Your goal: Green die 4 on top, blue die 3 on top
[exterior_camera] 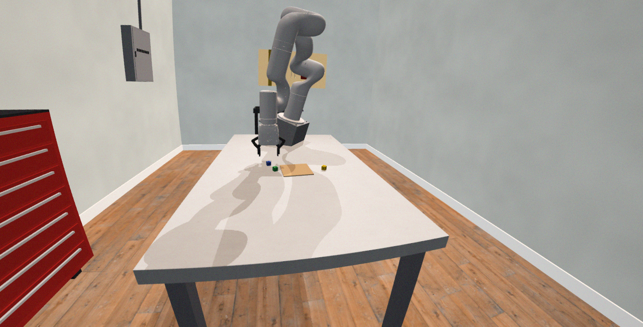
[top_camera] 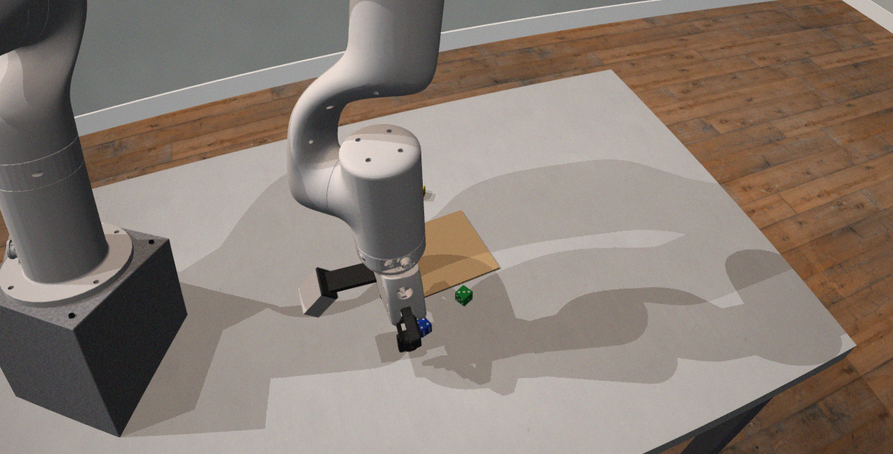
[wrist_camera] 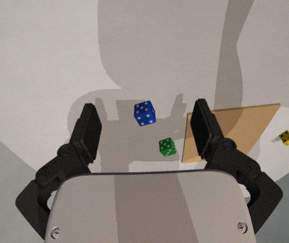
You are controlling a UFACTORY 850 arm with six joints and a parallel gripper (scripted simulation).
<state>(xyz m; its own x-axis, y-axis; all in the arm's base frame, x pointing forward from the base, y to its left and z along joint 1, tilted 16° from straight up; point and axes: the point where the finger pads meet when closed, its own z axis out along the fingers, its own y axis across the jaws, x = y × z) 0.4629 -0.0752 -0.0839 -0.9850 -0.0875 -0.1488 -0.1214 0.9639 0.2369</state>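
The blue die is 4 cm below my hand and 3 cm ahead of it. The rest, counted from my hand: tan mat 14 cm to the left, 9 cm ahead, 5 cm below; yellow die 28 cm to the left, 8 cm ahead, 4 cm below; green die 10 cm ahead, 4 cm to the left, 4 cm below.
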